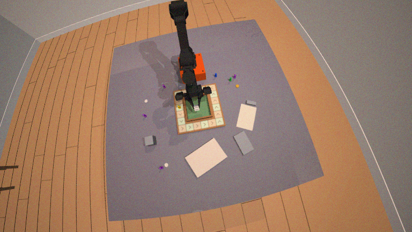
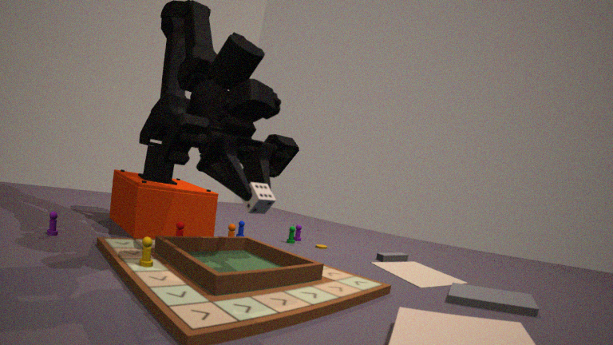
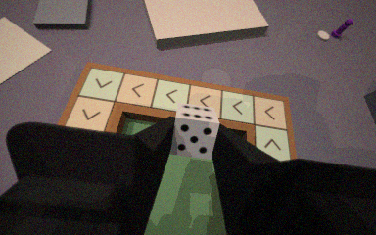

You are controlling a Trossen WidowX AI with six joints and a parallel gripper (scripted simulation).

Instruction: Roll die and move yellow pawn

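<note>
The yellow pawn lies 12 cm to the right of my gripper tip, 8 cm below it and 4 cm behind it. Also, from my gripper tip: white die right at my gripper tip; red pawn 15 cm behind, 8 cm below, 4 cm to the right; tray 10 cm below, 4 cm behind.
</note>
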